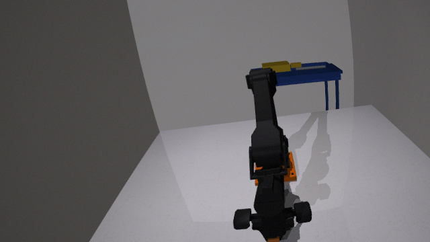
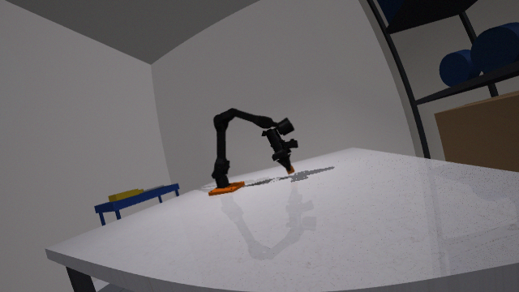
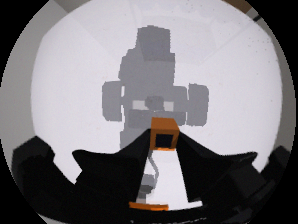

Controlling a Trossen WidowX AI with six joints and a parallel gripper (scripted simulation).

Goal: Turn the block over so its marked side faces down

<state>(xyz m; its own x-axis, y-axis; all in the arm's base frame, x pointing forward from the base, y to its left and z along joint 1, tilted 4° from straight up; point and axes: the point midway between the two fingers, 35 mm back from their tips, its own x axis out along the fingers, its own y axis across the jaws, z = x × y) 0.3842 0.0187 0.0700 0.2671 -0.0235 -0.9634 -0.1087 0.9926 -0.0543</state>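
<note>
The block lies 1 cm above my gripper tip.
</note>
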